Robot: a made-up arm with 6 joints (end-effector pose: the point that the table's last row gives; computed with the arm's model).
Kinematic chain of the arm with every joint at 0, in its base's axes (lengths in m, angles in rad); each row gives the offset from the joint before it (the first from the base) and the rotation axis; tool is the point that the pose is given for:
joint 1: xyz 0 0 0.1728 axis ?
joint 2: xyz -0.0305 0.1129 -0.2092 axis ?
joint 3: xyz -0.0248 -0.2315 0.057 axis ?
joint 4: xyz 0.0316 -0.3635 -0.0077 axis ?
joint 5: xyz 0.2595 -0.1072 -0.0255 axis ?
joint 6: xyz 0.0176 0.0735 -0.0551 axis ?
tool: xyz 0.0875 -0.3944 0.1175
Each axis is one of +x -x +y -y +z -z.
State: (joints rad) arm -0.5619 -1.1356 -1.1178 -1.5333 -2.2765 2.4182
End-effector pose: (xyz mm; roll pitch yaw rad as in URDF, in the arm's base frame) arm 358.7 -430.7 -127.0 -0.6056 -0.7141 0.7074
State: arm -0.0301 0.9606 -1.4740 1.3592 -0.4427 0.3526
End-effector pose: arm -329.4 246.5 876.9 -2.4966 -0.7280 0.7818
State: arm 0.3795 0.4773 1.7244 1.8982 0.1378 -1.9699
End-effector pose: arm 145.7 -483.4 85.3 0.1538 0.0079 1.4791
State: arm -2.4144 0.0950 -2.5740 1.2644 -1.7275 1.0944
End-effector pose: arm 686.6 60.4 510.5 -0.9692 -0.6644 1.4315
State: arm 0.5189 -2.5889 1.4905 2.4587 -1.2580 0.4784
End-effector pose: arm 477.6 752.6 165.1 -1.2536 0.2555 1.2111
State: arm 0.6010 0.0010 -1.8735 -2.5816 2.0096 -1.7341
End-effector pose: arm -446.5 -404.3 45.7 1.3405 -0.2968 -1.3463
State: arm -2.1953 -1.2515 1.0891 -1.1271 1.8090 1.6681
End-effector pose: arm 196.0 -200.0 -511.1 -2.3319 -0.9897 -1.9553
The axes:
joint 1: -z
joint 2: -x
joint 3: +y
joint 4: -x
joint 5: -z
joint 6: +y

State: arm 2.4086 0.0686 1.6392 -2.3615 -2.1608 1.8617
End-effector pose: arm -439.9 257.3 -454.2 1.0238 0.2544 -1.3822
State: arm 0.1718 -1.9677 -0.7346 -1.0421 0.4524 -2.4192
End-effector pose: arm 302.1 497.1 -584.5 0.0890 0.3855 2.8052
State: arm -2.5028 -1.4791 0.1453 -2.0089 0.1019 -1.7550
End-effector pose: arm -272.2 -309.9 -470.0 -1.1525 1.1896 -1.5147
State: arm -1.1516 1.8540 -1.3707 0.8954 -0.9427 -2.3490
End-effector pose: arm -919.7 194.6 690.3 -0.1068 0.1294 -1.7093
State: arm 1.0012 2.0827 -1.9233 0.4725 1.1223 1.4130
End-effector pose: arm 528.0 467.1 782.9 -0.9820 -0.3391 -0.3348
